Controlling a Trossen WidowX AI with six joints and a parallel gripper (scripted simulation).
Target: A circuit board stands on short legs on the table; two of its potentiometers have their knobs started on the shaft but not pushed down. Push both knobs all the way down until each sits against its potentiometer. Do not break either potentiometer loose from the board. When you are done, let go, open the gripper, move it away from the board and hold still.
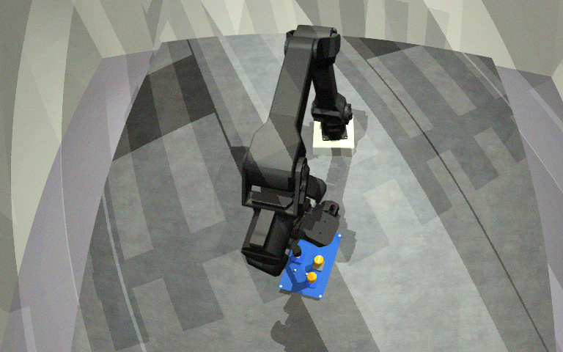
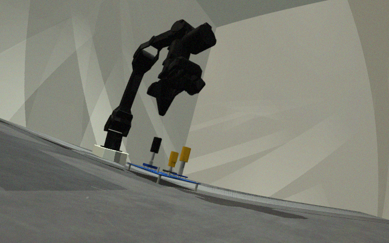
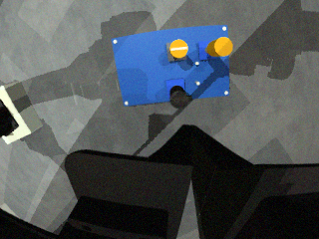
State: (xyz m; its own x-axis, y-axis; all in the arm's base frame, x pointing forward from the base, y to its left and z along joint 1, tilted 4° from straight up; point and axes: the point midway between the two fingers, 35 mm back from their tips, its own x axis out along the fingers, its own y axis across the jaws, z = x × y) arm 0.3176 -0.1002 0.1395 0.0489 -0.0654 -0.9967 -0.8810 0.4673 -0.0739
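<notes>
Right now the black knob is 10 mm to the left of my gripper tip and 60 mm below it. Also, from my gripper tip: yellow knob (20 mm ahead, 50 mm to the left, 80 mm below).
</notes>
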